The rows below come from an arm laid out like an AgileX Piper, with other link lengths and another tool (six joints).
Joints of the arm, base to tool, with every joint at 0 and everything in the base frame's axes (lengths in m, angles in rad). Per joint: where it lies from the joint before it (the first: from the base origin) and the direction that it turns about. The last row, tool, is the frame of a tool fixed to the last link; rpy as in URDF.
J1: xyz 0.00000 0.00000 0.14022 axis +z
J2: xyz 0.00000 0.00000 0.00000 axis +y
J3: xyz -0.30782 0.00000 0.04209 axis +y
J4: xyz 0.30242 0.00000 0.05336 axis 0.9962 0 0.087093
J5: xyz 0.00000 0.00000 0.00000 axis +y
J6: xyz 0.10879 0.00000 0.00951 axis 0.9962 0 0.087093
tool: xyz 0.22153 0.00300 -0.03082 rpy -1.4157 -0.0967 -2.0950
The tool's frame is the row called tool.
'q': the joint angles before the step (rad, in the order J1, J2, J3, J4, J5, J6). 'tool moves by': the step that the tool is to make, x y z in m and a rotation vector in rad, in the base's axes. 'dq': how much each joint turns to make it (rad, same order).
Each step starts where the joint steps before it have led.
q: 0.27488 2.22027 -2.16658 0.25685 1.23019 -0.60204
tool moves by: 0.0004 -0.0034 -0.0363 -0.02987 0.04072 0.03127
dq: 0.00006 0.06949 -0.01657 -0.00627 0.00244 -0.03366
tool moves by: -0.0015 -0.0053 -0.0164 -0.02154 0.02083 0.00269
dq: 0.00000 0.02561 0.00062 -0.01438 0.00020 -0.00235
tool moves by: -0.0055 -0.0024 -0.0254 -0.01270 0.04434 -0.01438
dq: -0.00014 0.04167 0.00089 -0.00439 0.00017 0.01553
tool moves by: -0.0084 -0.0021 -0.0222 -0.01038 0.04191 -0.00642
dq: 0.00004 0.02935 0.01460 0.00000 -0.00221 0.00627
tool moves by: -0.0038 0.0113 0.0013 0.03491 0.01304 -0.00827
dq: 0.00006 -0.00005 0.00217 0.03669 0.00010 0.00367
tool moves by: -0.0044 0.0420 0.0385 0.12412 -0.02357 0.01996
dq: 0.00875 -0.05134 0.00269 0.11971 -0.00024 -0.02644
